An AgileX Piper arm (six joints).
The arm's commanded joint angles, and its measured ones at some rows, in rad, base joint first. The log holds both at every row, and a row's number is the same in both.
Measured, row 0:
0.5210 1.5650 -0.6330 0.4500 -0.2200 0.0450
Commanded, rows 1 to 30:
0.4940 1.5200 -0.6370 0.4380 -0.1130 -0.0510
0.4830 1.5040 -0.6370 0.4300 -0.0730 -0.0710
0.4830 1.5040 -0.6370 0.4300 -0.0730 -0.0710
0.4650 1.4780 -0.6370 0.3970 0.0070 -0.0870
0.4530 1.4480 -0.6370 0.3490 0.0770 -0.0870
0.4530 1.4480 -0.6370 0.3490 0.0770 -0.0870
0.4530 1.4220 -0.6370 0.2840 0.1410 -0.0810
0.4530 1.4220 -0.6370 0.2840 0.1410 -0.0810
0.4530 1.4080 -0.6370 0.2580 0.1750 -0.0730
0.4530 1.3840 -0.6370 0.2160 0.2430 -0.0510
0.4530 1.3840 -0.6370 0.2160 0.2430 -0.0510
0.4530 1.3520 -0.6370 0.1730 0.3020 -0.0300
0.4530 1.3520 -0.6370 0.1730 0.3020 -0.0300
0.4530 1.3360 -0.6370 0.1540 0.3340 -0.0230
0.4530 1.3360 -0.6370 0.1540 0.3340 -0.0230
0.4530 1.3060 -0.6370 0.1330 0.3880 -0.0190
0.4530 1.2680 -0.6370 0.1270 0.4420 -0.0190
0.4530 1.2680 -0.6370 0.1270 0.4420 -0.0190
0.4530 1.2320 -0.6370 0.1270 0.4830 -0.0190
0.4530 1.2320 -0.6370 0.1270 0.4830 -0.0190
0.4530 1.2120 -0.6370 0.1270 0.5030 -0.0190
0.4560 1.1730 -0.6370 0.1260 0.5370 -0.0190
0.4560 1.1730 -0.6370 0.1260 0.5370 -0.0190
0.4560 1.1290 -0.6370 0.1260 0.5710 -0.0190
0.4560 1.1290 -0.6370 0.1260 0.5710 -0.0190
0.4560 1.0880 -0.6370 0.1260 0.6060 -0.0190
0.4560 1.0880 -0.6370 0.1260 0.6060 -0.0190
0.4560 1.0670 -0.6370 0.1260 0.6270 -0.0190
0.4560 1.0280 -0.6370 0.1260 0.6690 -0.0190
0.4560 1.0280 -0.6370 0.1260 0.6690 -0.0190
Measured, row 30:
0.4580 1.0810 -0.6330 0.1300 0.6040 -0.0240
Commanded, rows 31 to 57:
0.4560 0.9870 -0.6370 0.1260 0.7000 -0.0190
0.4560 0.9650 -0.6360 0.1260 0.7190 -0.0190
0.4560 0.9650 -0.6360 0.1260 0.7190 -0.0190
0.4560 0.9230 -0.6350 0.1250 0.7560 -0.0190
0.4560 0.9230 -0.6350 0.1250 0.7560 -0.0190
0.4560 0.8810 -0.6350 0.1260 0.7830 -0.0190
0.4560 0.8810 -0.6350 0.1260 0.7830 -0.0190
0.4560 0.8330 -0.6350 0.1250 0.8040 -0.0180
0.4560 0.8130 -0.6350 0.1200 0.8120 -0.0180
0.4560 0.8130 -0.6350 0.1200 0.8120 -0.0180
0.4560 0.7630 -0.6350 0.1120 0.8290 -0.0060
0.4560 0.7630 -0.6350 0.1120 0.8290 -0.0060
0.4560 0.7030 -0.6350 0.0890 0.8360 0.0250
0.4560 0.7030 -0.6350 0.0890 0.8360 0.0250
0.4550 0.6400 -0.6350 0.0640 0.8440 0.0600
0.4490 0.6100 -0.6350 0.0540 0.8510 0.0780
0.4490 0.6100 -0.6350 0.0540 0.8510 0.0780
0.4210 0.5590 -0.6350 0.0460 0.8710 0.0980
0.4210 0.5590 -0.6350 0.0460 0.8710 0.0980
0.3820 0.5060 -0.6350 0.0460 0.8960 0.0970
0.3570 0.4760 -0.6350 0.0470 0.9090 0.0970
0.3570 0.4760 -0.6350 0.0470 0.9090 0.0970
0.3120 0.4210 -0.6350 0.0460 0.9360 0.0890
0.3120 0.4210 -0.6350 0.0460 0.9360 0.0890
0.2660 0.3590 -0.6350 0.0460 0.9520 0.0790
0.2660 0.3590 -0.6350 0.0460 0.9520 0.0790
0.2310 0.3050 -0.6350 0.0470 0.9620 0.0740
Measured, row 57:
0.2790 0.3690 -0.6330 0.0480 0.9400 0.0830
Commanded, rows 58 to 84:
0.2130 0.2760 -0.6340 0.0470 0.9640 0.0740
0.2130 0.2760 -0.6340 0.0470 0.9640 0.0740
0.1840 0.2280 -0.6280 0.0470 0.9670 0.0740
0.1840 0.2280 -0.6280 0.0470 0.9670 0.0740
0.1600 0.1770 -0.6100 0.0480 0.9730 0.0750
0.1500 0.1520 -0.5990 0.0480 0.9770 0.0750
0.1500 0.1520 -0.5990 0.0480 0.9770 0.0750
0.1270 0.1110 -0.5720 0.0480 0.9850 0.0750
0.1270 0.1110 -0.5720 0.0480 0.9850 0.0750
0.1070 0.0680 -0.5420 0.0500 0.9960 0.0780
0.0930 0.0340 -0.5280 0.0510 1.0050 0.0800
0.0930 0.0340 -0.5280 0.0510 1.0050 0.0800
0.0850 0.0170 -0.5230 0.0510 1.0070 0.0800
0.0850 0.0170 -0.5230 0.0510 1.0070 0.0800
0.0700 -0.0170 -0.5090 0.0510 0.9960 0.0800
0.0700 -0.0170 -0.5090 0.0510 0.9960 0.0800
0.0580 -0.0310 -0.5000 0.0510 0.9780 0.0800
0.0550 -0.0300 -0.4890 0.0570 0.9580 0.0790
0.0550 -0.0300 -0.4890 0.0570 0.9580 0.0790
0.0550 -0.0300 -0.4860 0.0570 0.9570 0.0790
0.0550 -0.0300 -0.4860 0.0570 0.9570 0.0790
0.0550 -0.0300 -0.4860 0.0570 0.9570 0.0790
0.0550 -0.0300 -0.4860 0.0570 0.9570 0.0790
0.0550 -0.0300 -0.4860 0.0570 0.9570 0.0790
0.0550 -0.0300 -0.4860 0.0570 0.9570 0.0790
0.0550 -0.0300 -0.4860 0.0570 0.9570 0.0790
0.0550 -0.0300 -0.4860 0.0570 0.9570 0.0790
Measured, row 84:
0.0610 -0.0040 -0.4880 0.0520 0.9690 0.0820
